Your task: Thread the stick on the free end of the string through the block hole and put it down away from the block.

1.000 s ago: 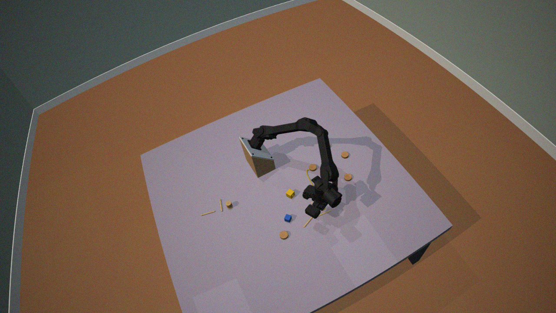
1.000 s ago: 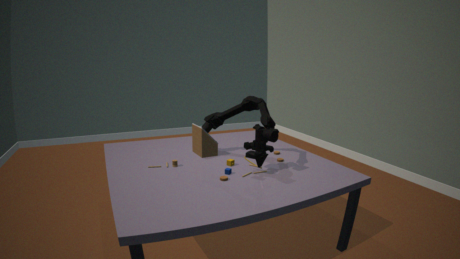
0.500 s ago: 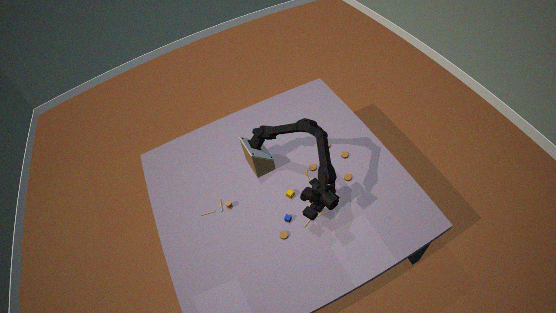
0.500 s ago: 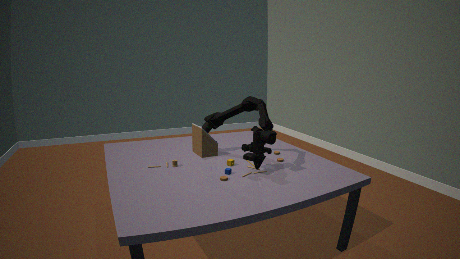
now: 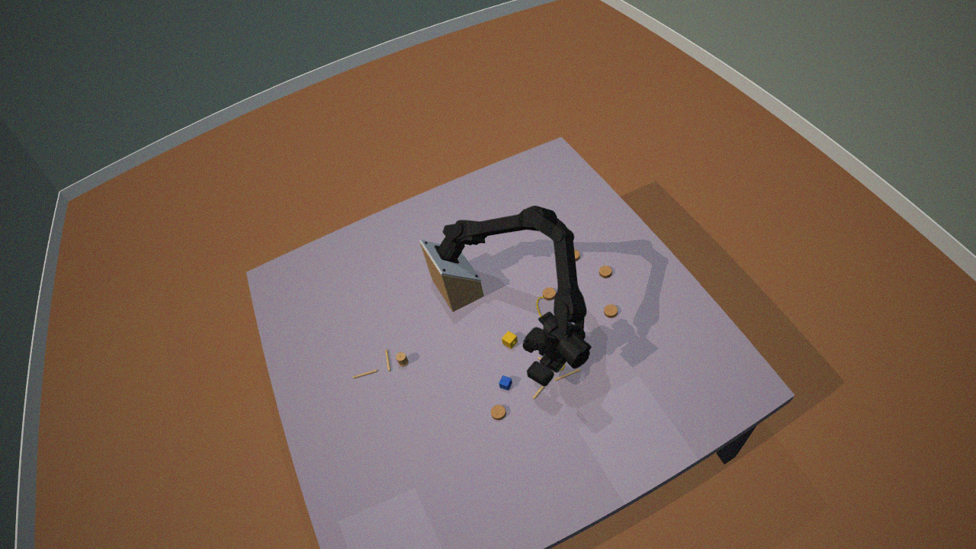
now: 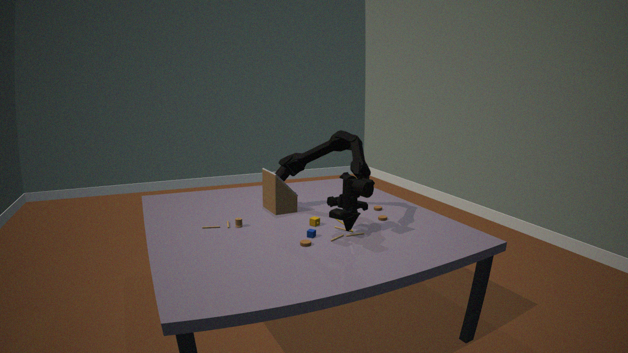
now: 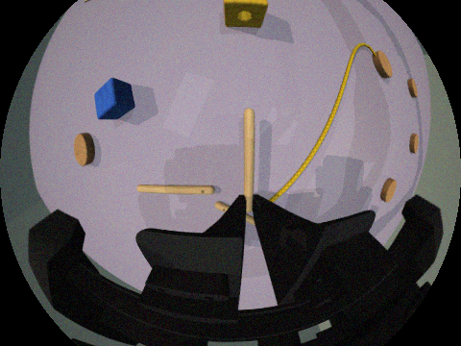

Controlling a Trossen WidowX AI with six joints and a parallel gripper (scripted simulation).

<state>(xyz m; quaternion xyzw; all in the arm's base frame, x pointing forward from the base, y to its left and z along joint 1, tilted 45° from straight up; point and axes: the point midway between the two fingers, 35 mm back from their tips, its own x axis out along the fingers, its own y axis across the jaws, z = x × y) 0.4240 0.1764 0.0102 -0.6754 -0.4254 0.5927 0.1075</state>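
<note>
Now: gripper tip 150 mm past the yellow block and 70 mm to the left of it. From my gripper tip the other things lie so: blue cube (140 mm to the right, 30 mm behind); round wooden button (240 mm behind, 100 mm to the left, 10 mm below); thin wooden stick (10 mm to the right, 10 mm behind).
</note>
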